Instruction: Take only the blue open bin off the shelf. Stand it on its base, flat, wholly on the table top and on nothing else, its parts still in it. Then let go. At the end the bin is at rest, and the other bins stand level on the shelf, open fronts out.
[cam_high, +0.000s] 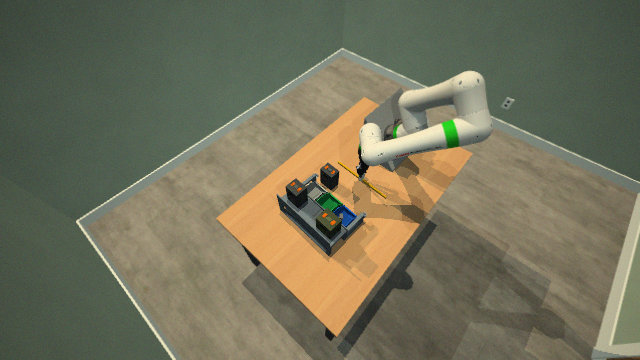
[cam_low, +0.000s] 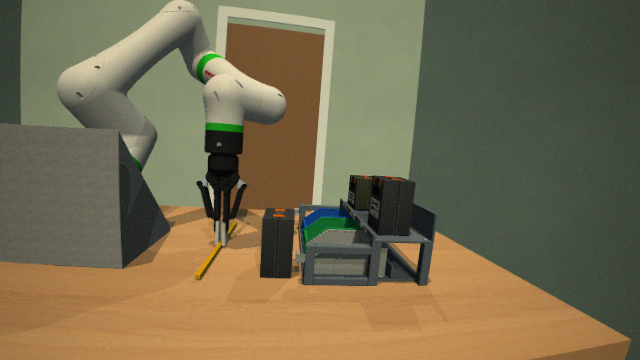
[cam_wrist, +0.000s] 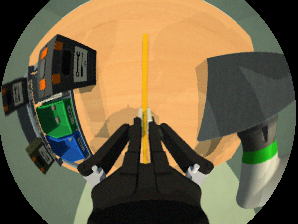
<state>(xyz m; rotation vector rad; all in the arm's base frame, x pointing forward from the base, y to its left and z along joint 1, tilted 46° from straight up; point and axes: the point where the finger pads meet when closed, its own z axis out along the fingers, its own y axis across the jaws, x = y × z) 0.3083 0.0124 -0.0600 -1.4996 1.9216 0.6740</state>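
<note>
My gripper is now 3 cm above the yellow rod. Also, from my hand: green bin 30 cm ahead, 6 cm to the right; then grey bin 28 cm ahead, 17 cm to the right; then black box 14 cm to the right, 13 cm ahead, 3 cm above.
</note>
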